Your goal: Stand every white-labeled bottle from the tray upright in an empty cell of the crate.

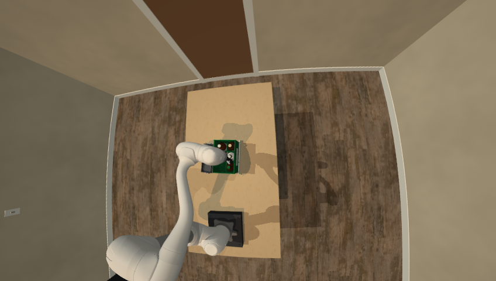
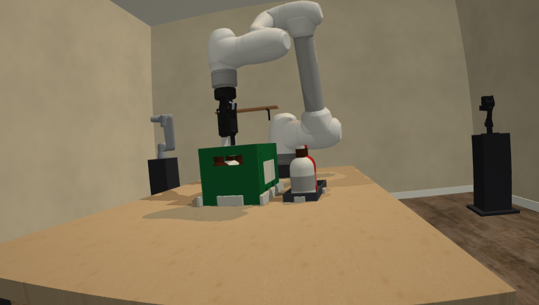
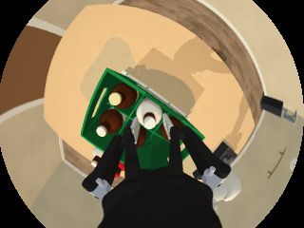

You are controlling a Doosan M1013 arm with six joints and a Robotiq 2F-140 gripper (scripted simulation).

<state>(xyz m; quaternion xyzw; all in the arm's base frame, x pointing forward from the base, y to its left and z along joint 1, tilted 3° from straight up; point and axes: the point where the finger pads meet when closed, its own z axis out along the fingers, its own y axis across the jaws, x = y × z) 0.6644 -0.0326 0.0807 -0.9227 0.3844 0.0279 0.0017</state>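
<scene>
Right now my hand is 4 cm to the right of the green crate and 9 cm above it. From my hand the other things lie so: white-labeled bottle 6 cm ahead, 25 cm to the left, 9 cm below; dark tray 3 cm behind, 25 cm to the left, 16 cm below; red-labeled bottle 3 cm behind, 25 cm to the left, 9 cm below.
</scene>
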